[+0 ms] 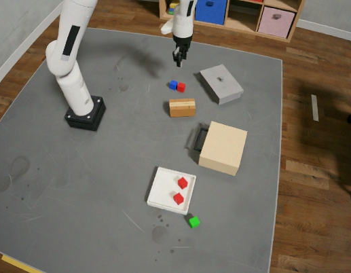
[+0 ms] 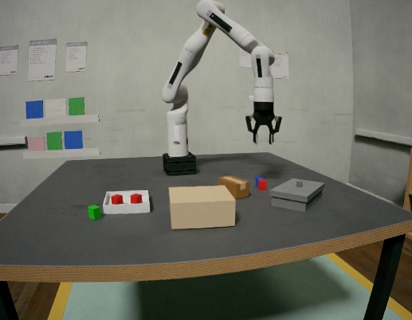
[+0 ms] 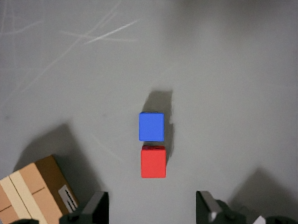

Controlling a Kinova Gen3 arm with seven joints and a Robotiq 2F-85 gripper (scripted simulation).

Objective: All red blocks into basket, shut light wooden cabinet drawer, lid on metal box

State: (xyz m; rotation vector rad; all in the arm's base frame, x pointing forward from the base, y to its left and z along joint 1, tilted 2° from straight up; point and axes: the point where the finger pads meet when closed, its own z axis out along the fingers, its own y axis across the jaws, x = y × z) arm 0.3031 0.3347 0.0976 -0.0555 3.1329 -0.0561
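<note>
My gripper is now 17 cm above the blue block and 4 cm past it. Round my hand: cardboard box (15 cm below, 11 cm to the right, 6 cm ahead); then lid (16 cm ahead, 14 cm below, 10 cm to the left); then metal box (16 cm below, 16 cm ahead, 10 cm to the left).
</note>
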